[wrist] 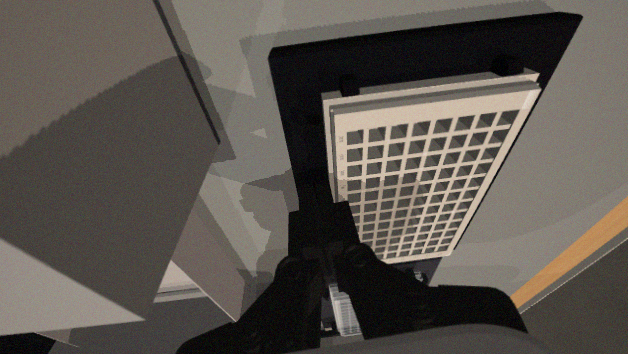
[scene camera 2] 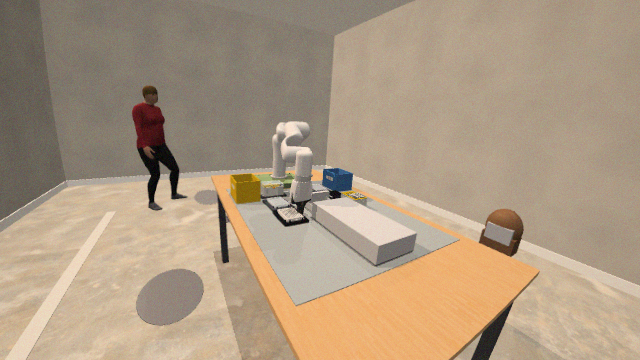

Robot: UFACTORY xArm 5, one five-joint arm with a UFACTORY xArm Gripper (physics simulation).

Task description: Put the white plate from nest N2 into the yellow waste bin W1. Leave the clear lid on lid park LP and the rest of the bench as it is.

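Places are measured from the arm's base along level axes (x ahead, y left, z up), in metres.
Where they show: gripper, fingertip midpoint: (wrist: 318, 201) (scene camera 2: 300, 213); arm's base, link origin: (scene camera 2: 279, 176).
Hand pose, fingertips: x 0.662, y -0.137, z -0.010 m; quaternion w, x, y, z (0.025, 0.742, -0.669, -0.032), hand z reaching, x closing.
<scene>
Things, the pixels of their top centre, and the offset from my fingertips. "pt": a spot on its surface instead.
- black nest, surface spot: (scene camera 2: 303, 218) pt dx +0.057, dy -0.010, dz -0.003 m
- yellow waste bin, top centre: (scene camera 2: 244, 177) dx -0.364, dy -0.184, dz +0.101 m
- second low nest with a pale piece, surface spot: (scene camera 2: 277, 202) pt dx -0.163, dy -0.057, dz +0.005 m
- blue bin, top centre: (scene camera 2: 337, 171) dx -0.368, dy +0.462, dz +0.101 m
- yellow-rimmed rack, top centre: (scene camera 2: 354, 194) dx -0.007, dy +0.330, dz +0.058 m
- clear box, top centre: (scene camera 2: 272, 182) dx -0.361, dy -0.021, dz +0.058 m
A white plate with a grid of square wells (scene camera 2: 290, 215) (wrist: 410, 175) sits in a black nest (scene camera 2: 304, 219) (wrist: 290, 95); no nest label is readable. My gripper (scene camera 2: 300, 206) (wrist: 318, 201) is shut and empty, pointing down beside the plate's long side, on the side toward the long white box. In the wrist view the fingertips overlap the plate's edge; contact cannot be told. The yellow waste bin (scene camera 2: 245, 189) stands at the far left of the mat. A second low nest with a pale piece (scene camera 2: 277, 202) lies behind the first. I cannot tell which piece is the clear lid.
A long white box (scene camera 2: 365, 227) (wrist: 100, 200) stands close beside the gripper. A blue bin (scene camera 2: 337, 179), a yellow-rimmed rack (scene camera 2: 356, 196) and a clear box (scene camera 2: 272, 188) stand farther back. A person in red (scene camera 2: 150, 125) stands left of the table.
</scene>
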